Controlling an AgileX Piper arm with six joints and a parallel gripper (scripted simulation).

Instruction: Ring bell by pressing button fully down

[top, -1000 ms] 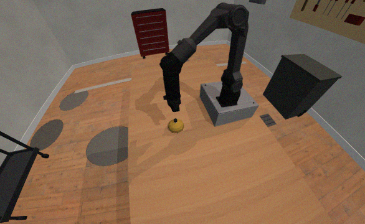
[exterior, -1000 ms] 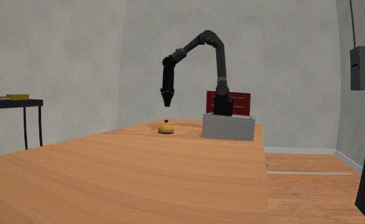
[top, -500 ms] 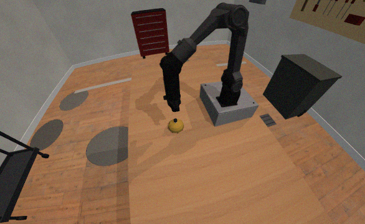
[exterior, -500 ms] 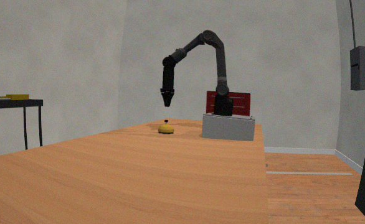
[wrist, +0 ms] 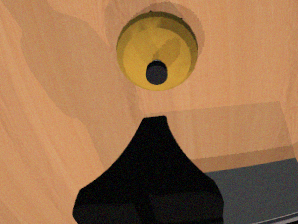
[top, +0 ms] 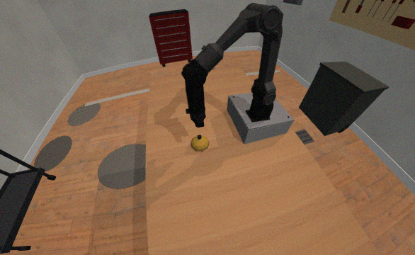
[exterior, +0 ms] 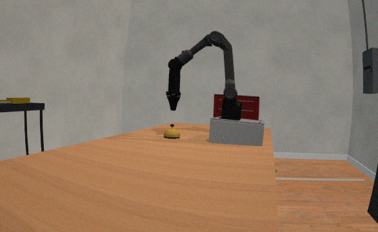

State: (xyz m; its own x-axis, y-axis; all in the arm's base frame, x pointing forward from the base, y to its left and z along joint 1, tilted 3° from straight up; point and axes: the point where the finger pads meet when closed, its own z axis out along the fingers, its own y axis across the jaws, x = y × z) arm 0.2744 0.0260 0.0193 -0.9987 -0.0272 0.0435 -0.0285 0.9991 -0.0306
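The button lies 80 mm below my hand. Round my hand: bell 100 mm below.
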